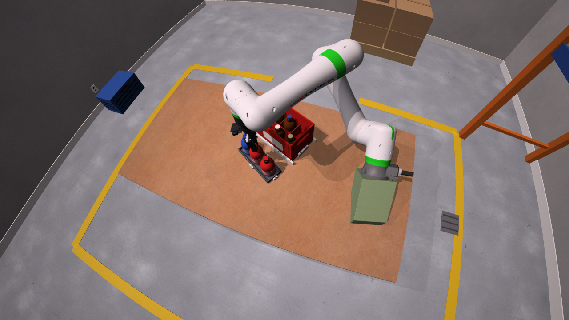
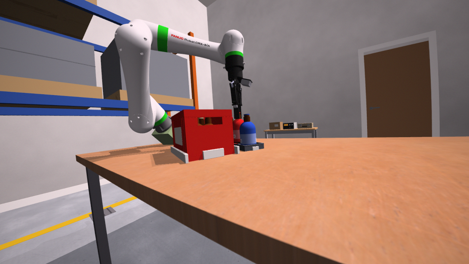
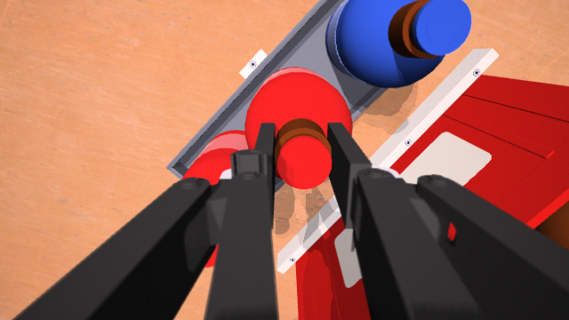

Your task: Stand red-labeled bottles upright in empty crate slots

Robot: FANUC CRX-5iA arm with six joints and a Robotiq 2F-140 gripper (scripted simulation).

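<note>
Right now the blue-labeled bottle is 80 mm ahead of my hand, 50 mm to the right of it and 90 mm below it. Round my hand: grey tray: 170 mm below; then red crate: 90 mm behind, 190 mm to the right, 100 mm below.
</note>
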